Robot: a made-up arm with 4 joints.
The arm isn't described. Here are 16 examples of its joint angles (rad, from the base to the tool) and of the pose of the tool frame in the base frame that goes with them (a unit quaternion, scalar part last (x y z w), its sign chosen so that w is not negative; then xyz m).
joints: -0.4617 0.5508 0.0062 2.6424
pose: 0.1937 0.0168 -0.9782 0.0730 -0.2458 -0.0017 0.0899
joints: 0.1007 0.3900 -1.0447 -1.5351
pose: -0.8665 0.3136 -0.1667 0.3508 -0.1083 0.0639 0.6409
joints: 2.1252 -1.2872 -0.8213 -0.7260
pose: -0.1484 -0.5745 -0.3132 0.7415 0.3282 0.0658 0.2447
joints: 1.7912 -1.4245 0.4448 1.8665
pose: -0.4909 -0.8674 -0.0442 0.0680 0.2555 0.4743 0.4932
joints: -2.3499 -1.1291 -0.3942 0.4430
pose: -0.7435 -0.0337 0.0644 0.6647 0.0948 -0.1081 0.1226
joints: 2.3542 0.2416 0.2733 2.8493
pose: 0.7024 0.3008 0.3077 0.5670 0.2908 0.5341 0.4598
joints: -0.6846 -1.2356 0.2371 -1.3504
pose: -0.7010 0.0830 -0.7006 0.1049 -0.4237 0.2041 0.3045
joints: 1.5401 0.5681 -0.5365 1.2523
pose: 0.2877 0.6697 0.5255 0.4388 0.0119 0.2701 0.5710
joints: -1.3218 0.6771 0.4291 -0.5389
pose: -0.2125 -0.4885 -0.0561 0.8444 0.1776 -0.1579 -0.0497
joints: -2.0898 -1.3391 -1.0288 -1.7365
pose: -0.6280 0.0935 -0.7142 0.2948 -0.1376 0.0563 0.2735
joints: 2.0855 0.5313 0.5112 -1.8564
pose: 0.6768 -0.3905 0.5545 0.2863 0.1596 0.6128 0.6077
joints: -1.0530 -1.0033 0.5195 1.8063
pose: -0.6370 0.2887 0.5502 0.4562 -0.1599 -0.0679 0.0583
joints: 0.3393 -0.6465 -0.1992 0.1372
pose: -0.5402 0.8003 0.1251 0.2281 -0.1284 0.2280 0.6311
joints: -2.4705 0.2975 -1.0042 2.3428
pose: 0.6913 -0.1349 -0.6211 0.3438 0.3128 -0.0249 0.1370
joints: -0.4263 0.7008 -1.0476 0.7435
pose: -0.5424 0.2614 0.7484 0.2783 -0.0242 -0.0466 0.3400
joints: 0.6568 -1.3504 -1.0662 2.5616
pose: 0.8062 0.4193 -0.0562 0.4136 0.0819 0.3637 0.4346
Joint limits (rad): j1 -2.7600..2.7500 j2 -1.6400..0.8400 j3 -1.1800..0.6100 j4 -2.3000..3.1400
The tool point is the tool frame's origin. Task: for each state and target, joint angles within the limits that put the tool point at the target. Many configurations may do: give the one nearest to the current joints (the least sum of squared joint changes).
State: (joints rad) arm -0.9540 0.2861 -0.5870 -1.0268
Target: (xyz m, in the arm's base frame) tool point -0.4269 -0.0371 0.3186
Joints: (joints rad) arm -0.4630 -0.1290 0.0793 -1.3918
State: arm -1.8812 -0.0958 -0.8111 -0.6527
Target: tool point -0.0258 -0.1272 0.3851
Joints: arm -1.5224 0.0085 -1.1447 -0.7202
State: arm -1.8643 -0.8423 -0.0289 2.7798
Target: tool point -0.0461 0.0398 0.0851
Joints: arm -2.0486 -1.3008 -0.9028 2.6290
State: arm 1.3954 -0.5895 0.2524 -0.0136
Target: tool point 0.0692 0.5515 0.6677
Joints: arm 1.1172 -1.0140 0.6100 -0.6191
